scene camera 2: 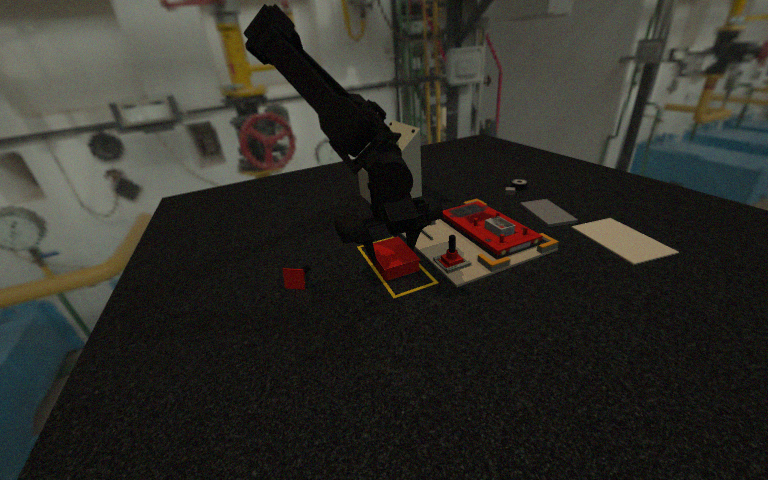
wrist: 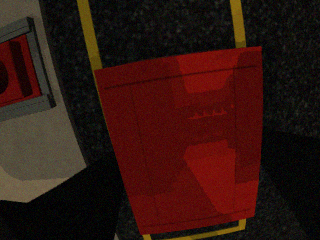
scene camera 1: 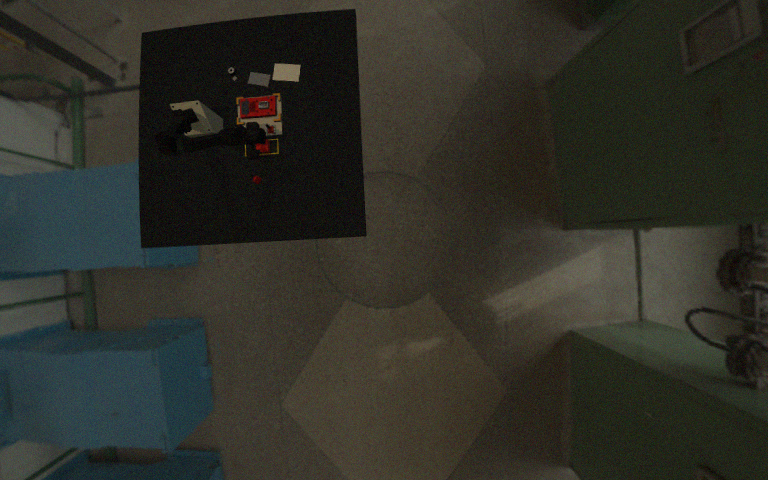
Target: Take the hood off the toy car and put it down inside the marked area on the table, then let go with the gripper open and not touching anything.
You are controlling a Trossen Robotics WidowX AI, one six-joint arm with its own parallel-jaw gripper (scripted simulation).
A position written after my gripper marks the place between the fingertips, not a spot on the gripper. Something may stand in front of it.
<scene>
My gripper (scene camera 2: 392, 257) holds a hood (scene camera 2: 394, 258). I also see a beige plate (scene camera 2: 634, 247).
The hood shows as well in the wrist view (wrist: 186, 129). My gripper also shows in the wrist view (wrist: 188, 146). The wrist view misses the beige plate: it is out of frame.
</scene>
